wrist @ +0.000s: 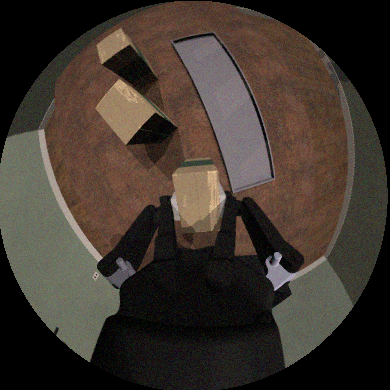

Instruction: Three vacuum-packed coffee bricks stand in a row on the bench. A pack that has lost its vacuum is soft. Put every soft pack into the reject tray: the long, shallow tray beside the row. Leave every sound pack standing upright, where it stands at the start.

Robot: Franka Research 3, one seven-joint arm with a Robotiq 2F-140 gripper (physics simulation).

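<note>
The nearest coffee pack (196,182), tan with a dark green band at its far end, is between the fingers of my gripper (199,188). The pads lie against both of its sides, so the gripper is shut on it. The pack's lower part is hidden, and I cannot tell whether it touches the bench. The middle coffee pack (121,111) and the far coffee pack (114,47) stand upright at the upper left, apart from each other. The long, shallow grey reject tray (225,100) lies to the right of the row, with no pack in it.
The brown bench top (305,130) extends around the packs and tray. Its pale edge (65,200) runs down the left, with a green floor (30,210) beyond. The tray's near end lies close to my right finger.
</note>
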